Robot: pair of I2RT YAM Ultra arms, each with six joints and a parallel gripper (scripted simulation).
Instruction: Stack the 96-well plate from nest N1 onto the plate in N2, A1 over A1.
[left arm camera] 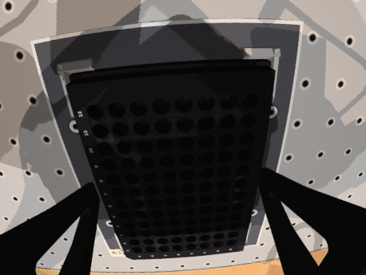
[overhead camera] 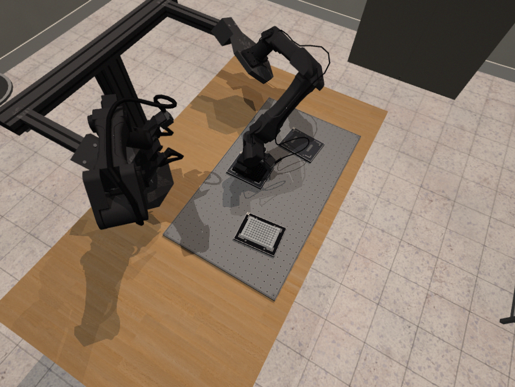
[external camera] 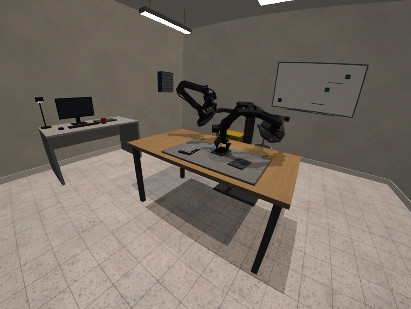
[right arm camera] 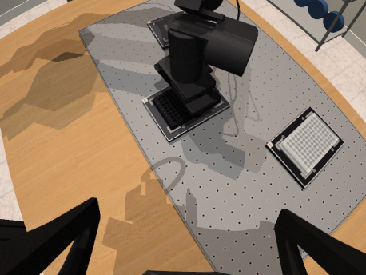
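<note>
Now: the black 96-well plate 1 cm below my left hand. The rest, counted from my left hand: white 96-well plate 19 cm ahead, 22 cm to the right, 1 cm below.
Now: the black 96-well plate 30 cm below my right hand, 23 cm to the left of it and 13 cm ahead of it. From my right hand the other things lie so: white 96-well plate: 31 cm below, 31 cm ahead, 1 cm to the left.
</note>
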